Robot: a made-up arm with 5 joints.
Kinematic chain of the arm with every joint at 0, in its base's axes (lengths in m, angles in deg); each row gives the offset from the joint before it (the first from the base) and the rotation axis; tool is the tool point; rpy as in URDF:
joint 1: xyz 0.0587 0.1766 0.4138 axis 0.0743 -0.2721 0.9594
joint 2: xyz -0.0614 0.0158 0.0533 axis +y
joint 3: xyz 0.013 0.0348 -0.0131 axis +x
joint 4: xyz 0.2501 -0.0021 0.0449 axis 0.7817 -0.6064 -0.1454
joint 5: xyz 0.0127 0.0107 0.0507 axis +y
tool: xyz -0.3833 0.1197 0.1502 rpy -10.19 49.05 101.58
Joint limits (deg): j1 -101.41..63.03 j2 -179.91..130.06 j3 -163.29..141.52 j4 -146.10..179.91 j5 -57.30..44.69
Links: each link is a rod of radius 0.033 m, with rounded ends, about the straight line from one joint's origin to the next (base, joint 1, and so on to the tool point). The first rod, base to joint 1, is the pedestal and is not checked.
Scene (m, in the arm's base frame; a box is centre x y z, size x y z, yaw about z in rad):
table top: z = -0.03
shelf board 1: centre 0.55 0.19 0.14 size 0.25 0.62 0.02 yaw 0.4
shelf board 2: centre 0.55 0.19 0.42 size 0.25 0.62 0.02 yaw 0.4
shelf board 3: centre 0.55 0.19 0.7 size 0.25 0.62 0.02 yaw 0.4
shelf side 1: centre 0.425 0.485 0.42 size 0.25 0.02 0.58 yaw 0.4
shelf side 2: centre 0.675 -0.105 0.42 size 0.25 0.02 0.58 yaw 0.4
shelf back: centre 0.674 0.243 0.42 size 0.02 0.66 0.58 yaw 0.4
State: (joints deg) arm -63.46 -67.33 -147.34 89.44 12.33
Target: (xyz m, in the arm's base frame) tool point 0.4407 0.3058 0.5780
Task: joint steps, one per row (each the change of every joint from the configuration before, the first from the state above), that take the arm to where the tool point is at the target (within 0.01 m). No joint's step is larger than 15 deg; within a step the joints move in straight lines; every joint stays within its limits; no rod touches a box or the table.
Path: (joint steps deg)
1: 8.94 -14.43 -2.10 -7.91 -0.14
2: 8.94 -14.42 -2.10 -7.92 -0.15
3: 8.94 -14.43 -2.10 -7.91 -0.14
4: 8.94 -14.42 -2.10 -7.92 -0.14
5: 8.94 -14.43 -2.10 -7.91 -0.14
6: 8.94 -14.43 -2.10 -7.91 -0.15
7: -6.84 9.72 2.81 -2.21 11.08
8: -6.84 9.72 2.81 -2.22 11.07
9: -6.83 9.72 2.81 -2.21 11.07

